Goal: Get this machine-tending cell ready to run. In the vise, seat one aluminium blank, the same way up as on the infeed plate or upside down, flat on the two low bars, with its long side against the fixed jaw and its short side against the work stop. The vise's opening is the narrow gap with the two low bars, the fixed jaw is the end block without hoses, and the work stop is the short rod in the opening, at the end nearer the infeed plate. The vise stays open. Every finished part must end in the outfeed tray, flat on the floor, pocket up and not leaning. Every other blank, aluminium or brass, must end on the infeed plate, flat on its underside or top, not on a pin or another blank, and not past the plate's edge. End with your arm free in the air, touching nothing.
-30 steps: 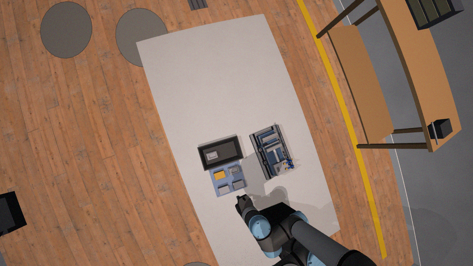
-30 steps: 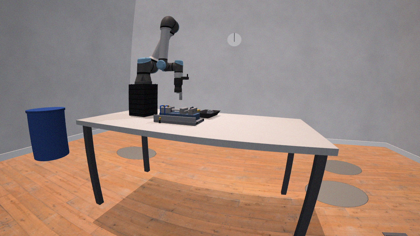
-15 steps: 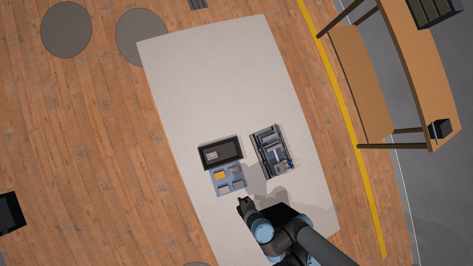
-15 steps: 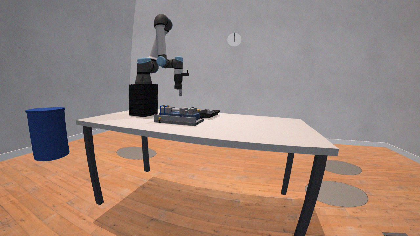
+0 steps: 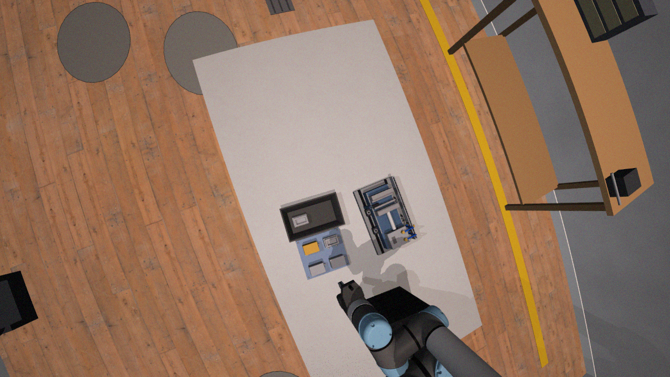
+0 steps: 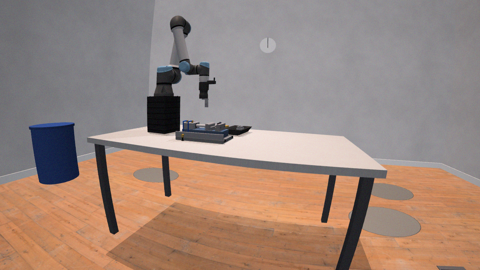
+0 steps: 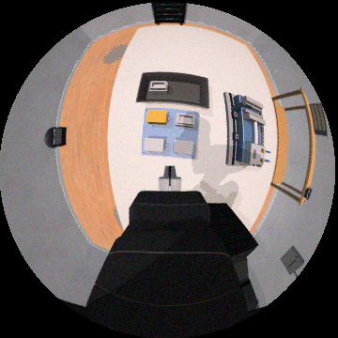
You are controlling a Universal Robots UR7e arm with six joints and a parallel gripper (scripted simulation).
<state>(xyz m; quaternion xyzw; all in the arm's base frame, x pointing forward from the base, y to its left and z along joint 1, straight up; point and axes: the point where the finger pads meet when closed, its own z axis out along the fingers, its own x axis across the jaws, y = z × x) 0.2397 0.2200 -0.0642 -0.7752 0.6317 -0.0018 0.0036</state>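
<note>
The brass blank is 170 mm below my hand, 130 mm ahead of it and 70 mm to the left of it. Also, from my hand: vise 280 mm to the right, 190 mm ahead, 160 mm below.
</note>
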